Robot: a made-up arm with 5 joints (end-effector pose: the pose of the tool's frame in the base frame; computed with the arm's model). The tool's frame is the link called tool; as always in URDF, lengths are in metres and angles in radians.
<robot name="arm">
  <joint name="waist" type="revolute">
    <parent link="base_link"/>
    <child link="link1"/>
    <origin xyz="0.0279 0.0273 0.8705" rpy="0 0 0"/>
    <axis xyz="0 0 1"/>
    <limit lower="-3.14" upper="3.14" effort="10" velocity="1.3"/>
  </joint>
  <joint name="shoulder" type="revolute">
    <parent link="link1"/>
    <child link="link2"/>
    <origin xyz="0.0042 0.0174 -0.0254" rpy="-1.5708 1.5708 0"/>
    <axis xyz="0 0 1"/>
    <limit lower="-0.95" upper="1.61" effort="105" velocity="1.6"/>
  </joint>
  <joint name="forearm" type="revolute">
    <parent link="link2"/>
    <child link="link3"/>
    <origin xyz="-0.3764 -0.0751 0.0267" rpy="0 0 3.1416"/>
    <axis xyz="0 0 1"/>
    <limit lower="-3.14" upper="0.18" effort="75" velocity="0.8"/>
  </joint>
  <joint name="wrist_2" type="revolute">
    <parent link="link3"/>
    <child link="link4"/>
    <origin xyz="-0.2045 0.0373 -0.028" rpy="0 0 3.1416"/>
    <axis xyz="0 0 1"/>
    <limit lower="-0.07" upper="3.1" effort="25" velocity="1.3"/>
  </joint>
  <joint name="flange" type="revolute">
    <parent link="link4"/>
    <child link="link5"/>
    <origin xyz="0.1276 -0.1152 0.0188" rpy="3.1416 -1.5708 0"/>
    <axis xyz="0 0 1"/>
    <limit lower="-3.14" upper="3.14" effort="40" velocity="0.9"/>
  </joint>
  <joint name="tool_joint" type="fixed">
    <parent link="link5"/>
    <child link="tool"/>
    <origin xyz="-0.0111 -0.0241 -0.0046" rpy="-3.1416 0 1.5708"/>
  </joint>
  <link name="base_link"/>
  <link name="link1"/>
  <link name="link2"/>
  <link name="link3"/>
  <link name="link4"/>
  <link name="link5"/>
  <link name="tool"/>
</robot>
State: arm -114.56 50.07 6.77 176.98 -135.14
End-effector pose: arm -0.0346 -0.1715 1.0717 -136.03 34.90 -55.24
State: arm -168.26 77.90 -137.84 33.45 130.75
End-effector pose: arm -0.6923 -0.1841 0.7250 20.68 16.93 64.10
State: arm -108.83 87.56 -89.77 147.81 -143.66
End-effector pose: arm -0.0224 -0.2119 0.6049 157.92 -27.07 -67.11
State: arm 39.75 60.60 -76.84 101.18 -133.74
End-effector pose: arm 0.2823 0.2716 0.6284 83.01 -43.53 134.57
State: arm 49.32 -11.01 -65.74 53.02 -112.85
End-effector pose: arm 0.2670 0.3315 1.1600 -22.05 8.99 160.41
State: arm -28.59 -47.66 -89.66 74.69 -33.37
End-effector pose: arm 0.0720 0.0173 1.3631 -46.73 -47.87 26.49
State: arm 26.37 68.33 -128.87 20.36 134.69
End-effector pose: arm 0.6755 0.4151 0.8324 30.98 26.98 -100.71
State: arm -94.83 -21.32 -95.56 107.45 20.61
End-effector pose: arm 0.0430 -0.1853 1.2420 3.35 -8.82 -115.70
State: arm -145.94 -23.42 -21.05 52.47 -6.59
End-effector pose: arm -0.0994 -0.0842 0.9659 0.92 7.95 -139.29
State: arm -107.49 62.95 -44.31 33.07 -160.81
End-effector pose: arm -0.0370 -0.3032 0.5563 22.61 -47.84 43.19
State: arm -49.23 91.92 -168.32 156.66 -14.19
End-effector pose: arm 0.3553 -0.3244 0.6316 55.00 72.85 6.99
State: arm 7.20 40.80 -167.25 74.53 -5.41
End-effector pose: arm 0.6235 0.1243 1.2292 -6.86 -51.59 15.93
